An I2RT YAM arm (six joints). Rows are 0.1 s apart.
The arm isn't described. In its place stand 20 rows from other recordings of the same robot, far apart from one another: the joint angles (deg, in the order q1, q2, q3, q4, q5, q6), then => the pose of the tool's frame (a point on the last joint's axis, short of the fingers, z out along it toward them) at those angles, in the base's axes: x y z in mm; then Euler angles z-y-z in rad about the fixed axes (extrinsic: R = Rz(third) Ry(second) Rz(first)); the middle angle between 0 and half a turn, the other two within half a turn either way.
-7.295, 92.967, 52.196, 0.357, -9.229, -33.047 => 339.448 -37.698 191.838 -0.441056 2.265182 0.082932
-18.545, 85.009, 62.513, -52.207, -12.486, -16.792 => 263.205 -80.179 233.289 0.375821 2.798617 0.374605
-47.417, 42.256, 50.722, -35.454, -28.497, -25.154 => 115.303 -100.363 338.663 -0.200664 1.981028 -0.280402
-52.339, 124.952, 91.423, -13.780, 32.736, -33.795 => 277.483 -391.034 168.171 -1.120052 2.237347 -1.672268
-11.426, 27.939, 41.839, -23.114, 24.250, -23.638 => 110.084 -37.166 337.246 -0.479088 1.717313 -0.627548
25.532, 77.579, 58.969, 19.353, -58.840, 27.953 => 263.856 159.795 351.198 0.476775 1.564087 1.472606
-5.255, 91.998, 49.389, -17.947, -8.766, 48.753 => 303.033 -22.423 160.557 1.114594 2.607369 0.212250
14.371, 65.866, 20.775, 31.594, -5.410, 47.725 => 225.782 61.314 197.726 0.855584 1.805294 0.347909
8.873, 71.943, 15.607, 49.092, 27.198, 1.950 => 228.508 19.205 180.521 -0.023998 1.683186 -0.323097
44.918, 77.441, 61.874, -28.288, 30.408, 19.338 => 218.225 192.156 290.693 -0.115130 2.211215 0.100821
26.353, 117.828, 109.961, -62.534, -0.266, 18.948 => 386.055 191.429 269.622 0.343743 2.799495 0.473786
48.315, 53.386, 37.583, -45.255, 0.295, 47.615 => 111.637 125.090 220.507 0.821728 2.636435 0.832617
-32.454, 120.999, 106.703, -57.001, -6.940, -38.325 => 376.337 -234.231 233.875 -0.326076 2.794171 -0.203637
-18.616, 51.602, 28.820, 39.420, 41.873, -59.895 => 183.318 -86.824 309.629 -0.848482 1.355943 -1.077033
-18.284, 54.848, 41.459, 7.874, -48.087, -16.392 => 214.891 -43.101 321.595 -0.214367 1.635040 0.522466
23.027, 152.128, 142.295, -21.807, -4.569, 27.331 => 549.457 236.618 196.764 0.526060 2.121062 0.495488
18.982, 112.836, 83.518, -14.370, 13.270, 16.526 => 422.533 136.700 214.111 0.072587 2.308091 0.016034
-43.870, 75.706, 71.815, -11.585, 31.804, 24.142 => 206.011 -224.066 384.746 0.276463 1.799557 -1.337435
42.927, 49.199, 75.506, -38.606, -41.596, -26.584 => 85.566 111.865 454.276 -0.320241 1.730779 1.486747
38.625, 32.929, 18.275, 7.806, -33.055, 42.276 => 107.970 111.124 240.699 0.803266 1.670901 1.254330
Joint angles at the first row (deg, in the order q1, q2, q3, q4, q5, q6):
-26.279 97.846 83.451 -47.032 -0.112 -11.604
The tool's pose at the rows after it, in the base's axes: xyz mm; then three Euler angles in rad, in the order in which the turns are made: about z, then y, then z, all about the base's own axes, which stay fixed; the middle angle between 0 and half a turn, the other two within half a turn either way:
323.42 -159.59 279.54 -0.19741 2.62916 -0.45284
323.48 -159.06 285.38 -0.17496 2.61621 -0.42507
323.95 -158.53 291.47 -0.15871 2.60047 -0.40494
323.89 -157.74 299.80 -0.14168 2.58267 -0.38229
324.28 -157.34 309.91 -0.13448 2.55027 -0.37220
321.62 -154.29 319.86 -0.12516 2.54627 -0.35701
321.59 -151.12 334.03 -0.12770 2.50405 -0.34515
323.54 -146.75 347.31 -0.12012 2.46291 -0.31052
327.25 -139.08 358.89 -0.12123 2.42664 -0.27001
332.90 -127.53 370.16 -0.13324 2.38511 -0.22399
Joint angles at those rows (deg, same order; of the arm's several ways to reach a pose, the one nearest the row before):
-26.280 97.548 83.752 -46.845 -0.164 -11.602
-26.279 97.254 84.588 -47.246 -0.965 -11.690
-26.229 97.011 85.501 -47.522 -1.559 -11.690
-26.191 96.658 86.773 -48.163 -2.272 -11.755
-26.148 96.199 88.129 -48.143 -2.686 -11.712
-25.935 95.563 89.648 -50.098 -3.069 -11.712
-25.511 94.836 91.501 -50.274 -3.410 -11.931
-24.840 94.545 93.640 -50.422 -4.418 -12.380
-23.554 94.465 95.682 -50.536 -5.289 -13.068
-21.557 94.462 97.632 -50.160 -5.975 -14.001

